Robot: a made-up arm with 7 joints.
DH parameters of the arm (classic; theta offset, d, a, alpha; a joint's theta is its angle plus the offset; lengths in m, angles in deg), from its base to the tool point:
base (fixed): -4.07 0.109 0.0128 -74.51
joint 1: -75.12 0.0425 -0.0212 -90
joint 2: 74 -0.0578 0.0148 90
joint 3: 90 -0.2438 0.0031 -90
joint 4: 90 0.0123 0.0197 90
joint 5: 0 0.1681 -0.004 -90
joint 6: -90 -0.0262 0.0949 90
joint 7: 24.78 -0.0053 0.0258 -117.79
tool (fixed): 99.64 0.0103 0 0
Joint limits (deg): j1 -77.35..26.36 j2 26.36..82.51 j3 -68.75..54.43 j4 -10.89..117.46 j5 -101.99..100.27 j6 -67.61..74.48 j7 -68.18..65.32
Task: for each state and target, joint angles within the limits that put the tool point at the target. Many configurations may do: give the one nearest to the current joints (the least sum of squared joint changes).
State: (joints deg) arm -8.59 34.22 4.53 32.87 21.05 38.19 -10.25
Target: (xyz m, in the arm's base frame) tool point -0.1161 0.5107 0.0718
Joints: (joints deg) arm 25.72 72.26 17.10 47.65 31.90 62.38 -6.42
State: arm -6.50 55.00 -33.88 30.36 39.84 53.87 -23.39
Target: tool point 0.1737 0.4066 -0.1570
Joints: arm -19.51 60.19 -31.78 32.03 40.52 50.59 -24.12
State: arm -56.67 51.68 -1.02 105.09 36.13 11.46 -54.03
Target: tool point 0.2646 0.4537 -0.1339
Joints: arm -74.34 58.47 -6.58 105.18 37.73 20.67 -53.55
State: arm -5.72 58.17 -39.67 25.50 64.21 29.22 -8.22
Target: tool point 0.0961 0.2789 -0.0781
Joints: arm 20.89 70.52 -23.48 -10.89 83.84 50.77 1.20
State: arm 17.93 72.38 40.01 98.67 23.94 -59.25 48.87
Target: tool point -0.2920 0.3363 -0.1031
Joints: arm 26.36 50.31 44.38 111.42 36.94 -67.61 65.32
